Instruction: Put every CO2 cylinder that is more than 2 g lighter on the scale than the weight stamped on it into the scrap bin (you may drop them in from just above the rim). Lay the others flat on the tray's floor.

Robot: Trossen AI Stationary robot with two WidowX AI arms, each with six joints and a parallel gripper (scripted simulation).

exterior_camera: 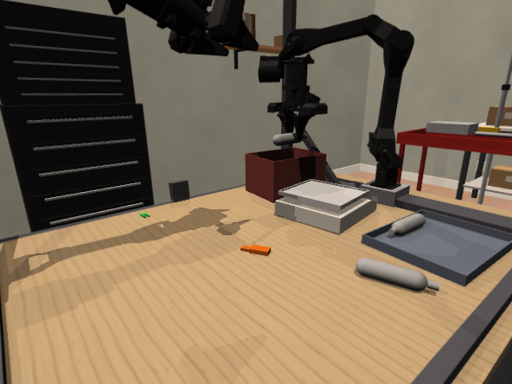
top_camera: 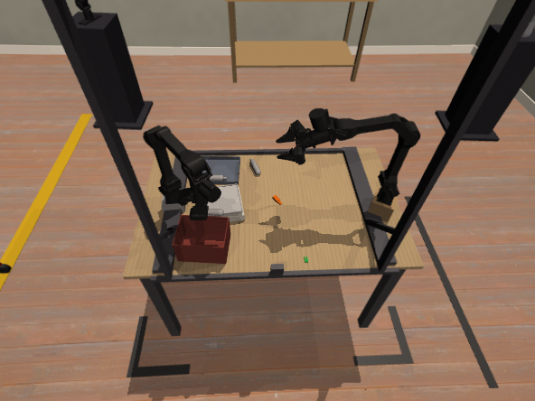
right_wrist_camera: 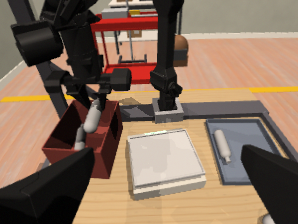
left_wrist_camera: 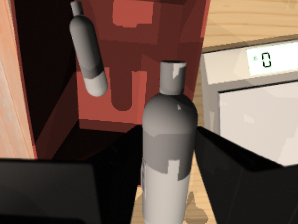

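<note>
My left gripper is now 170 mm above the red scrap bin, 50 mm past it and 10 mm to the right of it. Also, from my left hand: grey tray (420 mm ahead, 200 mm below, 20 mm to the left); small orange piece (300 mm to the right, 220 mm ahead, 200 mm below); small green piece (420 mm to the right, 200 mm below, 90 mm behind).
</note>
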